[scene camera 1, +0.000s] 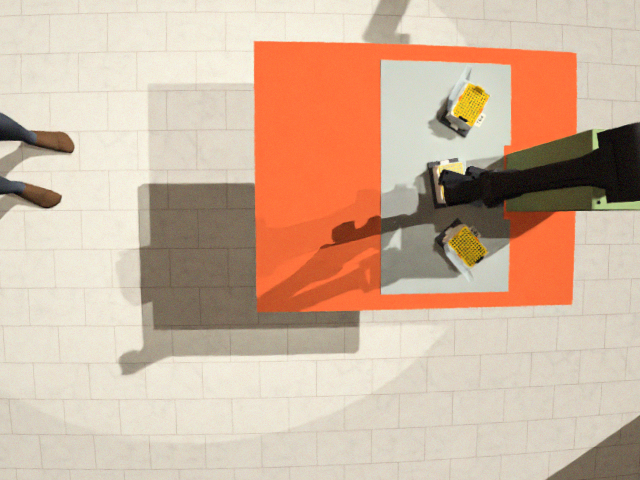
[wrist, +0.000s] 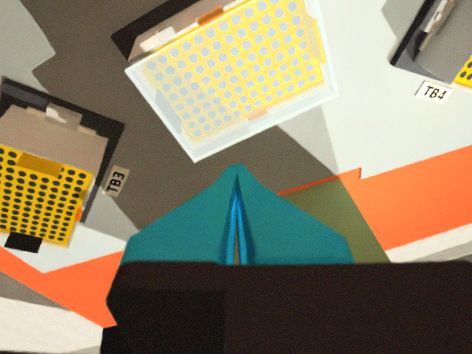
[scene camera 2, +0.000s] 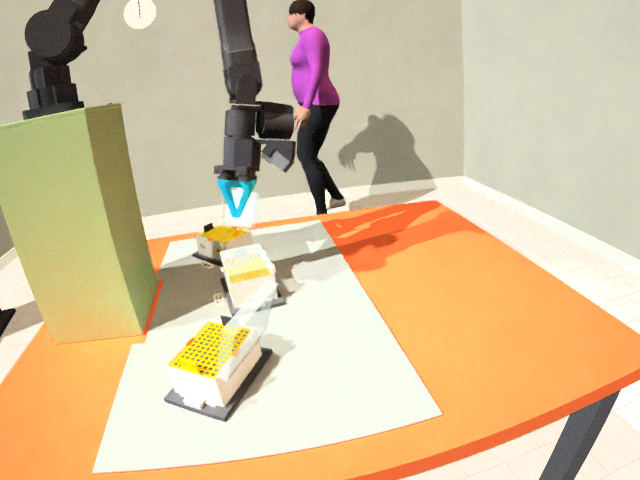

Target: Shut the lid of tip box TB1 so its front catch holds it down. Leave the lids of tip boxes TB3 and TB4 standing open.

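Frame: origin at the arm's base, x ahead, y left, z up, level; centimetres.
Seen in the pictures: gripper, between the fingertips: (wrist: pixel 236 176) (scene camera 2: pixel 236 217); arm's base, origin of its link: (scene camera 2: pixel 56 114).
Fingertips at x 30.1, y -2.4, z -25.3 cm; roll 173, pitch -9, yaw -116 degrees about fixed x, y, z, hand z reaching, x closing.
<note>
Pixels of each thing's middle, then the offset from my fingertips to it. Level surfaces: height alone.
- Tip box TB1, middle of its body: (wrist: pixel 239 75) (scene camera 2: pixel 241 277) (scene camera 1: pixel 453 182) dx -1.1, dy -1.8, dz -11.8 cm
- Tip box TB3, middle of its body: (wrist: pixel 56 187) (scene camera 2: pixel 220 244) (scene camera 1: pixel 467 244) dx -2.1, dy +19.1, dz -12.3 cm
- Tip box TB4, middle of its body: (scene camera 2: pixel 209 359) (scene camera 1: pixel 470 108) dx -11.5, dy -24.2, dz -12.3 cm
- grey mat, height of its surface: dz -15.7 cm
- orange table, height of its surface: dz -15.9 cm
Tip box TB1 (scene camera 1: pixel 451 167) (scene camera 2: pixel 242 290) is the middle box. Its clear lid (scene camera 2: pixel 247 258) (wrist: pixel 235 75) lies over the yellow tip rack. Whether the front catch holds it cannot be told. Tip box TB3 (scene camera 1: pixel 467 246) (scene camera 2: pixel 209 248) (wrist: pixel 55 135) has its clear lid (scene camera 1: pixel 460 266) standing open. Tip box TB4 (scene camera 1: pixel 470 103) (scene camera 2: pixel 191 384) also has its lid (scene camera 1: pixel 460 82) (scene camera 2: pixel 254 312) open; part of the box shows in the wrist view. My gripper (scene camera 2: pixel 236 214) (wrist: pixel 236 176) is shut and empty, raised above the boxes. In the wrist view its tips appear just past TB1's lid edge. The arm hides them in the overhead view.
The boxes stand on a grey mat (scene camera 1: pixel 408 113) (scene camera 2: pixel 330 403) on an orange table (scene camera 1: pixel 310 129) (scene camera 2: pixel 454 330). A green pedestal (scene camera 1: pixel 547 201) (scene camera 2: pixel 62 222) under the arm's base stands at one table edge. A person (scene camera 2: pixel 315 77) stands beyond the table.
</note>
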